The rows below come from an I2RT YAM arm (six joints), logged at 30 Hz.
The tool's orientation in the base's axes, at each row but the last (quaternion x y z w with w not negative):
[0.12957, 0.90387, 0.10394, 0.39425]
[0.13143, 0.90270, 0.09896, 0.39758]
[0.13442, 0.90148, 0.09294, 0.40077]
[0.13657, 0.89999, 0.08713, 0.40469]
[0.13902, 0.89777, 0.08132, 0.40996]
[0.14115, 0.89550, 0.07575, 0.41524]
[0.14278, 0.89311, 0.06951, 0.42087]
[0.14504, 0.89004, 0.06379, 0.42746]
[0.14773, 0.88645, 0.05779, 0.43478]
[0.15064, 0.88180, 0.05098, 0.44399]
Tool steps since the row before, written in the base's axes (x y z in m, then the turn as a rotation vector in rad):
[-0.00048, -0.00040, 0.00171, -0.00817, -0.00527, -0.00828]
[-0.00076, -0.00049, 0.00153, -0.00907, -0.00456, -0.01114]
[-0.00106, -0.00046, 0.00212, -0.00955, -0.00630, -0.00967]
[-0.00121, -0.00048, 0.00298, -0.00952, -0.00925, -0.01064]
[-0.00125, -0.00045, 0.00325, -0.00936, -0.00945, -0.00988]
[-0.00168, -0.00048, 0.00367, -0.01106, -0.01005, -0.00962]
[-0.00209, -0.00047, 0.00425, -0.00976, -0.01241, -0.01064]
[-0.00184, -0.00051, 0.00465, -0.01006, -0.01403, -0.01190]
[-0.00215, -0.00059, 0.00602, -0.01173, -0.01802, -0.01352]
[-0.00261, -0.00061, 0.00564, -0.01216, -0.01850, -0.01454]
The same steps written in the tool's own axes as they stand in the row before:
[-0.00098, 0.00004, -0.00153, 0.00937, -0.00862, -0.00097]
[-0.00072, -0.00015, -0.00162, 0.01215, -0.00891, 0.00032]
[-0.00094, -0.00003, -0.00222, 0.01089, -0.01023, -0.00112]
[-0.00148, 0.00013, -0.00289, 0.01062, -0.01328, -0.00060]
[-0.00168, 0.00019, -0.00308, 0.00991, -0.01324, -0.00098]
[-0.00177, 0.00015, -0.00366, 0.01058, -0.01407, -0.00245]
[-0.00199, 0.00018, -0.00432, 0.00980, -0.01630, -0.00081]
[-0.00252, 0.00025, -0.00434, 0.01041, -0.01820, -0.00024]
[-0.00348, 0.00037, -0.00538, 0.01135, -0.02272, -0.00046]
[-0.00306, 0.00011, -0.00544, 0.01222, -0.02350, -0.00017]

